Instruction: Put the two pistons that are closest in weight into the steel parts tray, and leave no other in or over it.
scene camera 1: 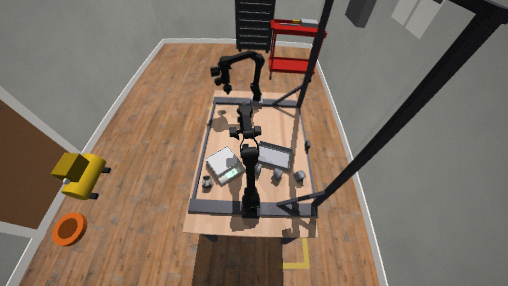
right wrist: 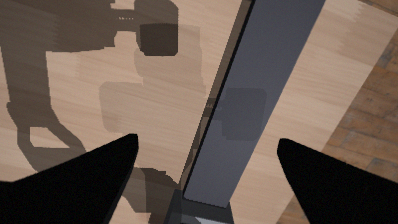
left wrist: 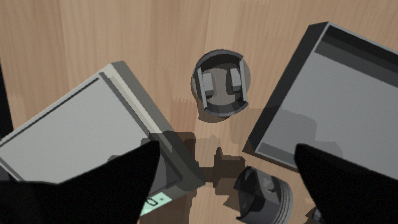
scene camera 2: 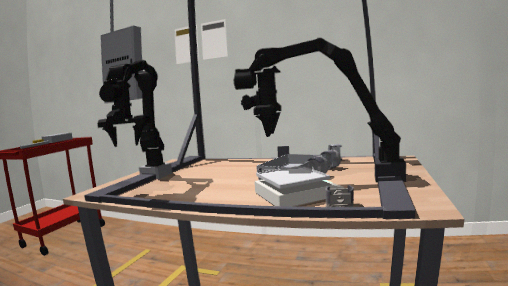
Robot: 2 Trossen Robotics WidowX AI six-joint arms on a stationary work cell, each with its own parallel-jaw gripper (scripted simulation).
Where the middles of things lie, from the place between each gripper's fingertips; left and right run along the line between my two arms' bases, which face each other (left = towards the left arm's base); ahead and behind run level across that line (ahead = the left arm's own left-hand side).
Right now my left hand is 140 mm short of the scale plate (scene camera 2: 286,177), 140 mm above it and 100 mm to the right of it. Round my left hand: steel parts tray (scene camera 1: 272,155) (190 mm below, 190 mm behind, 20 mm to the left); then white scale (scene camera 2: 296,195) (160 mm below, 130 mm ahead, 110 mm to the left).
Now: right hand 4 cm past the scale plate, 56 cm to the right of it and 14 cm above it. From my right hand the other things lie so: steel parts tray (37 cm behind, 48 cm to the left, 19 cm below); white scale (5 cm behind, 57 cm to the left, 16 cm below).
